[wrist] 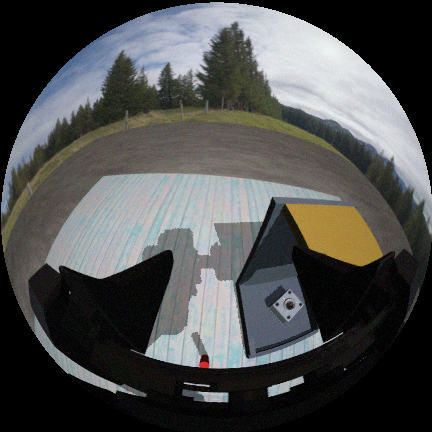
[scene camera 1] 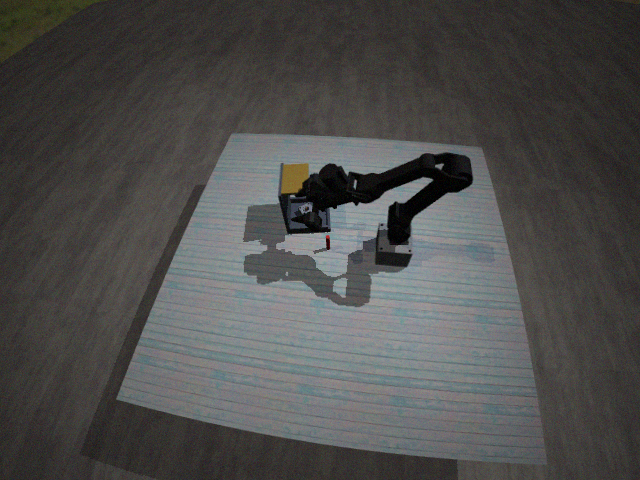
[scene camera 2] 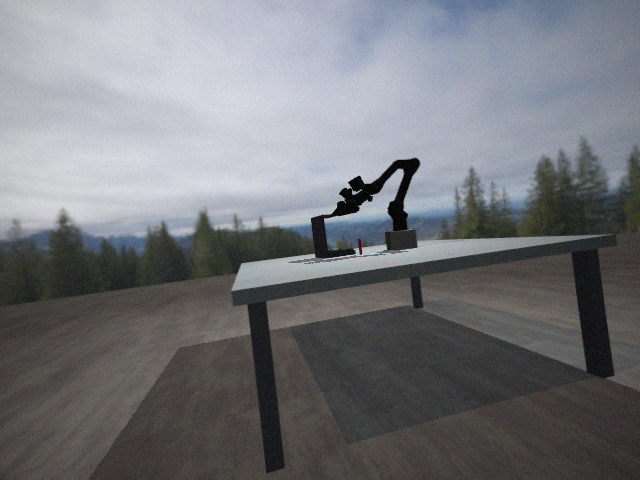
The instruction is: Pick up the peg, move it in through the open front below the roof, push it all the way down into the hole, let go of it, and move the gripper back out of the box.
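Places are measured from the arm's base along level axes (x down, y ahead, z right), in centimetres.
Where they show: gripper, fingertip midpoint: (wrist: 234, 255) (scene camera 1: 293, 207) (scene camera 2: 334, 215); arm's base, link origin: (scene camera 1: 398, 236) (scene camera 2: 400, 230).
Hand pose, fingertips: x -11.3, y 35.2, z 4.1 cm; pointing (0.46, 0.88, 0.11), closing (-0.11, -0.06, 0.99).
Each offset is from my fingertips to the centre of the thing. "spot": to the spot under its first point. Level surfaces: height alone.
The red peg @(dz -2.7, dx +17.2, dy -10.8 cm) (scene camera 1: 327, 242) (scene camera 2: 360, 246) (wrist: 204, 361) stands upright on the table, outside the box and near its low edge. The dark grey box @(dz +12.6, dx +10.0, dy -2.8 cm) (scene camera 1: 283, 209) (scene camera 2: 320, 237) (wrist: 265, 245) has a tall wall, a floor plate and a yellow roof @(spot: dz +12.1, dx -1.2, dy +0.4 cm) (scene camera 1: 294, 178) (wrist: 335, 232). A light square plate with the round hole @(dz +13.5, dx +18.7, dy -2.0 cm) (scene camera 1: 305, 208) (wrist: 289, 304) sits on the box floor; the hole holds no peg. My gripper (scene camera 1: 296, 206) (scene camera 2: 330, 214) (wrist: 234, 255) is open and empty, high above the table at about roof height. In the wrist view its right finger covers part of the roof and box floor.
The arm's grey base block (scene camera 1: 393, 250) (scene camera 2: 401, 239) stands on the table @(dx +21.2 cm) (scene camera 1: 330, 361) (scene camera 2: 439, 258) (wrist: 135, 210), on the side of the peg away from the box. Shadows of the arm and box fall across the table.
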